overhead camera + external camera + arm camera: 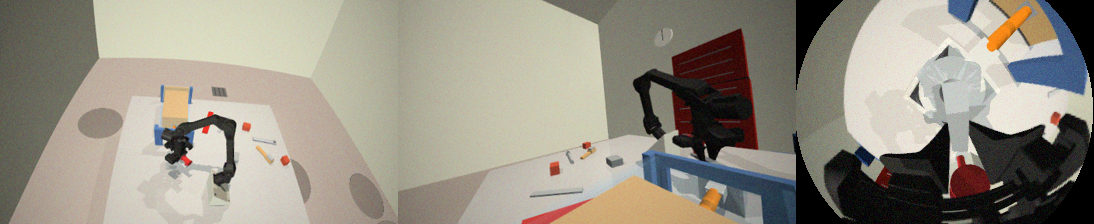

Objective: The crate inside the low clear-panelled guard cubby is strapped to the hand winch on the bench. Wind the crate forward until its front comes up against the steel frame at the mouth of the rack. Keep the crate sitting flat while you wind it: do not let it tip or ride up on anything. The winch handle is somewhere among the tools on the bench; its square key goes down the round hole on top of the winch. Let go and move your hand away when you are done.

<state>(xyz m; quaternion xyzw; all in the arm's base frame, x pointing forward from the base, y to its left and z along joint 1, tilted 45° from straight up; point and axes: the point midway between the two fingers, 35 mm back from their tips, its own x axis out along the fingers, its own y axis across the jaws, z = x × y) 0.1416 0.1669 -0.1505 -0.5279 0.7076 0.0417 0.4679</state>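
Right now my gripper tip is 20 mm to the left of the winch handle, 20 mm below it and 10 mm past it. The rest, counted from my gripper tip: red knob: 50 mm to the right, 50 mm above, 30 mm behind; then blue frame: 190 mm ahead, 40 mm to the left, 20 mm above; then grey winch: 60 mm below, 30 mm to the left, 10 mm ahead.
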